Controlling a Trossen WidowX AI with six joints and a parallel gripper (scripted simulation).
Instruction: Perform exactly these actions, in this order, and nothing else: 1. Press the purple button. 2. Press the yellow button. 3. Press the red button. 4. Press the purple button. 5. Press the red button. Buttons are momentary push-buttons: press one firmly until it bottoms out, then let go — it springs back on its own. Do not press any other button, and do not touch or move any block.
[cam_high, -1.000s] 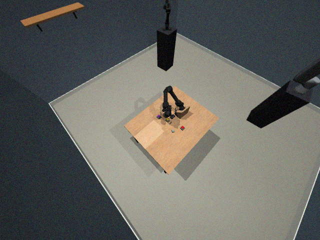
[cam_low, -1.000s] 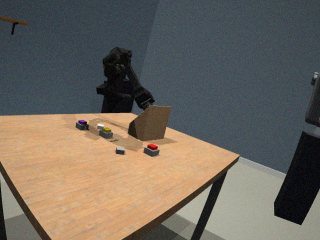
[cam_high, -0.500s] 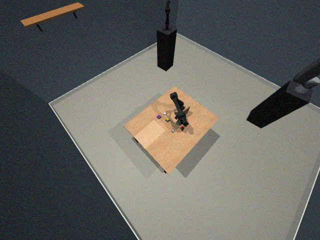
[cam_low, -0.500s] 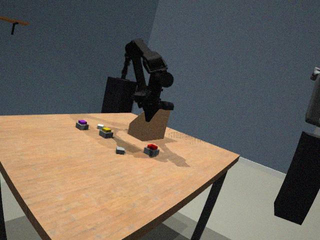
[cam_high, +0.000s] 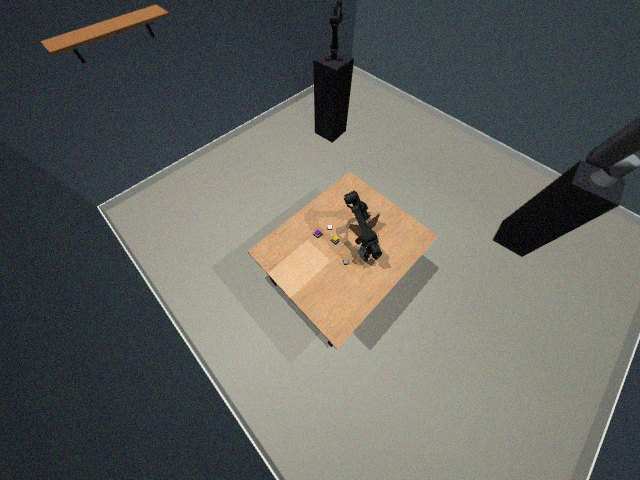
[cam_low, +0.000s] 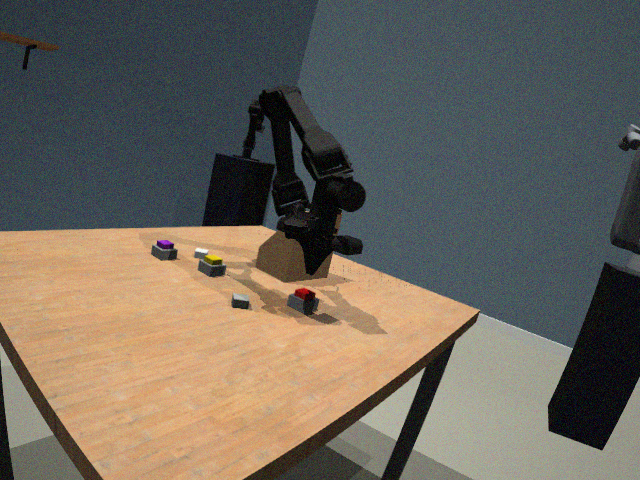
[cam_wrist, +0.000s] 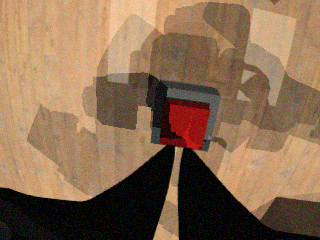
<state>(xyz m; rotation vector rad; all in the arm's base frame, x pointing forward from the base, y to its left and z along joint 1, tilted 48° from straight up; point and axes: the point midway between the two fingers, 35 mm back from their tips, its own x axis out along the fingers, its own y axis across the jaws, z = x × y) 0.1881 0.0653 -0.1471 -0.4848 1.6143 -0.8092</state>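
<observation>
My gripper tip is now 5 cm above the red button. Round my gripper tip: yellow button (3 cm ahead, 24 cm to the right, 5 cm below); then small grey block (12 cm ahead, 8 cm to the right, 7 cm below); then pale block (3 cm behind, 34 cm to the right, 7 cm below).
</observation>
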